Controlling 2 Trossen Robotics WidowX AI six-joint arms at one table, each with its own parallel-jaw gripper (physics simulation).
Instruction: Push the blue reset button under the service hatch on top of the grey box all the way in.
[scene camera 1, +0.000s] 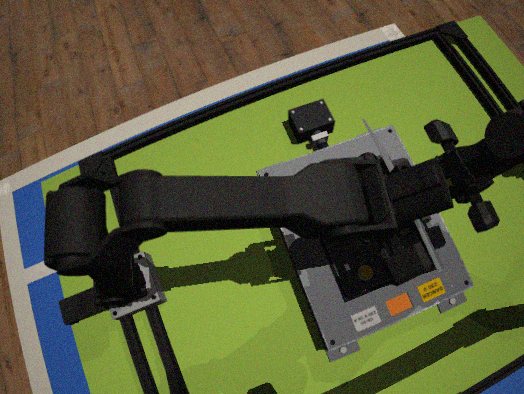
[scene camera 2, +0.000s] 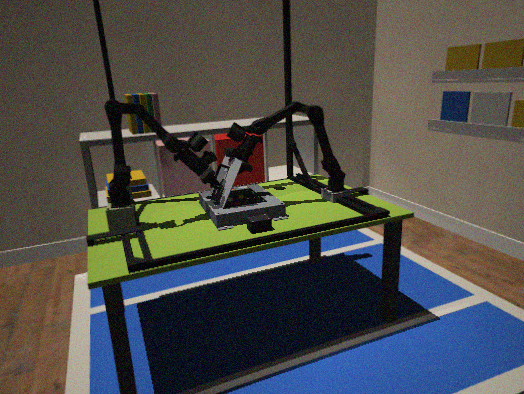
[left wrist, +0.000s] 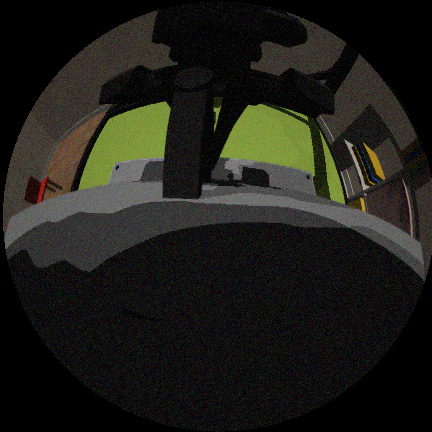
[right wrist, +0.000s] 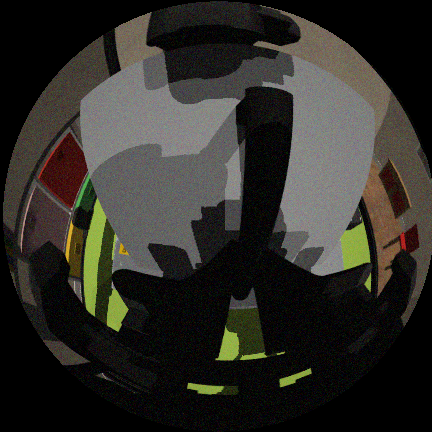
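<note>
The grey box (scene camera 1: 320, 300) (scene camera 2: 250, 215) stands on the green table with its grey hatch (scene camera 1: 377, 142) (scene camera 2: 231, 175) (left wrist: 80, 200) (right wrist: 325, 125) raised steeply. My left gripper (scene camera 1: 420, 192) (scene camera 2: 242, 157) is shut and empty, on the opening's side of the hatch; its fingertips are hidden. My right gripper (scene camera 2: 217, 187) (left wrist: 203, 167) (right wrist: 241, 245) is shut, with its fingers at the outer face of the hatch. A round yellow button (scene camera 1: 366, 272) shows inside the dark opening. The blue reset button is hidden under the left arm in scene camera 1, so how far in it stands cannot be told.
A black block (scene camera 1: 310, 117) (scene camera 2: 260, 223) adjoins one side of the box. Orange (scene camera 1: 399, 304) and yellow (scene camera 1: 431, 290) labels lie on its rim. Black rails (scene camera 1: 270, 92) run along the table's edges. A shelf unit (scene camera 2: 200, 127) stands behind the table.
</note>
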